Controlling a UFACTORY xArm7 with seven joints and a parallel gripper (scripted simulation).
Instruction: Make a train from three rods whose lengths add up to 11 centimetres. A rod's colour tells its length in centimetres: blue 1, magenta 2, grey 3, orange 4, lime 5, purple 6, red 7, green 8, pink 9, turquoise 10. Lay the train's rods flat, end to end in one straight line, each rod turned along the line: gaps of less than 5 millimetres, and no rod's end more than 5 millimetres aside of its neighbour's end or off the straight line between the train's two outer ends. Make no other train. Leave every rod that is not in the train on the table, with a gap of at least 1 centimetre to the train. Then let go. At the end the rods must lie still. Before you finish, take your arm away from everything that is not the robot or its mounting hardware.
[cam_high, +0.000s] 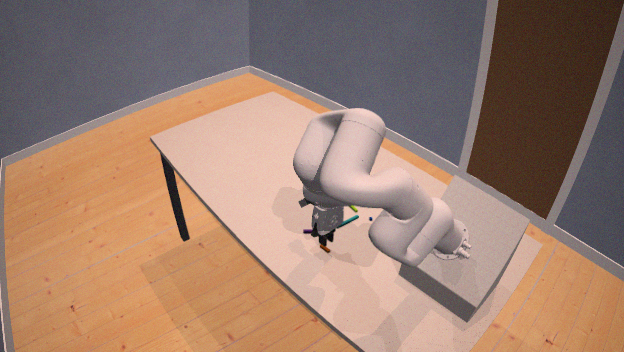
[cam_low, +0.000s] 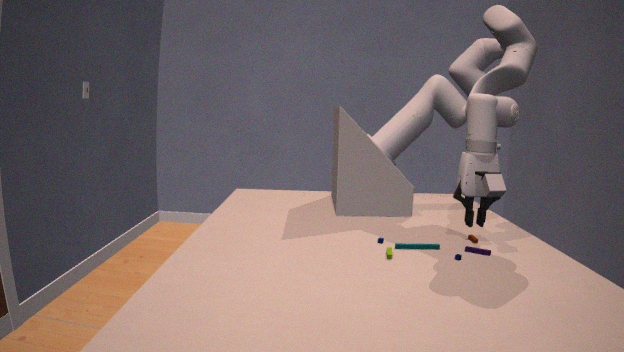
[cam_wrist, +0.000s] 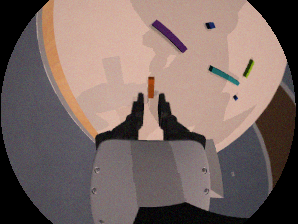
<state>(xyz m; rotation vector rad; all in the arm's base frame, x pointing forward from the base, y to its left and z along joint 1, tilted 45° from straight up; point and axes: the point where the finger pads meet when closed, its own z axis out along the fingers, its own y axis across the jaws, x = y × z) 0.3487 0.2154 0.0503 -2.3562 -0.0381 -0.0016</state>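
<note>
The orange rod is 50 mm below my hand. From my hand the other things lie so: turquoise rod 50 mm ahead, 150 mm to the right, 50 mm below; then purple rod 90 mm ahead, 20 mm to the right, 50 mm below; then lime rod 90 mm ahead, 220 mm to the right, 50 mm below.
</note>
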